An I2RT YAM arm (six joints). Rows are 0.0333 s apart.
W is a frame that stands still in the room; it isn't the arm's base.
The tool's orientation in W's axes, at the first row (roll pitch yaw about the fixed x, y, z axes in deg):
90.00 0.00 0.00
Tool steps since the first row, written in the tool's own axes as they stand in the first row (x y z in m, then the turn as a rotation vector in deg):
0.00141 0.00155 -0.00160 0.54 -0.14 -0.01
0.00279 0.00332 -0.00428 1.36 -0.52 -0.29
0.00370 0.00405 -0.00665 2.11 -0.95 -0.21
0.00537 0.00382 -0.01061 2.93 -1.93 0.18
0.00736 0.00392 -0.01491 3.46 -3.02 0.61
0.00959 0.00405 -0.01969 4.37 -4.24 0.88
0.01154 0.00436 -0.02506 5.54 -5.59 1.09
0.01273 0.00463 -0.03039 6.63 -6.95 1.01
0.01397 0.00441 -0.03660 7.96 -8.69 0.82
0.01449 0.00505 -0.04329 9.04 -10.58 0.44
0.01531 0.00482 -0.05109 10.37 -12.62 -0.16
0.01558 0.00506 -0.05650 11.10 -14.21 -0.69
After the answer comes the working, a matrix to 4 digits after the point.
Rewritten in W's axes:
0.00141 0.00160 0.00155 0.54 0.01 -0.14
0.00279 0.00428 0.00332 1.36 0.29 -0.52
0.00370 0.00665 0.00405 2.11 0.21 -0.95
0.00537 0.01061 0.00382 2.93 -0.18 -1.93
0.00736 0.01491 0.00392 3.46 -0.61 -3.02
0.00959 0.01969 0.00405 4.37 -0.88 -4.24
0.01154 0.02506 0.00436 5.54 -1.09 -5.59
0.01273 0.03039 0.00463 6.63 -1.01 -6.95
0.01397 0.03660 0.00441 7.96 -0.82 -8.69
0.01449 0.04329 0.00505 9.04 -0.44 -10.58
0.01531 0.05109 0.00482 10.37 0.16 -12.62
0.01558 0.05650 0.00506 11.10 0.69 -14.21

The tool's axes in the first row as the columns of a matrix, in W's axes (rounded; the answer above uses it unrounded):
1.0000 0.0000 0.0000
0.0000 0.0000 -1.0000
0.0000 1.0000 0.0000

